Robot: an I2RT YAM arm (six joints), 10 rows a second.
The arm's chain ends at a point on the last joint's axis. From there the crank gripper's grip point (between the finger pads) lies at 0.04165 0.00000 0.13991 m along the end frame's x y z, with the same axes.
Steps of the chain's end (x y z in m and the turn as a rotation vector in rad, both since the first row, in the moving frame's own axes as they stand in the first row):
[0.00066 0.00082 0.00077 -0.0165 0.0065 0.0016]
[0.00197 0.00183 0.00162 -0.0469 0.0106 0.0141]
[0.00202 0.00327 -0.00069 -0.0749 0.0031 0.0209]
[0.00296 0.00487 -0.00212 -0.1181 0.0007 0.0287]
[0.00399 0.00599 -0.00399 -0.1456 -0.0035 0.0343]
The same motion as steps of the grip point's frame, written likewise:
[0.00157 0.00319 0.00048 -0.0165 0.0065 0.0016]
[0.00340 0.00898 0.00100 -0.0469 0.0106 0.0141]
[0.00233 0.01461 -0.00124 -0.0749 0.0031 0.0209]
[0.00280 0.02254 -0.00319 -0.1181 0.0007 0.0287]
[0.00313 0.02771 -0.00543 -0.1456 -0.0035 0.0343]

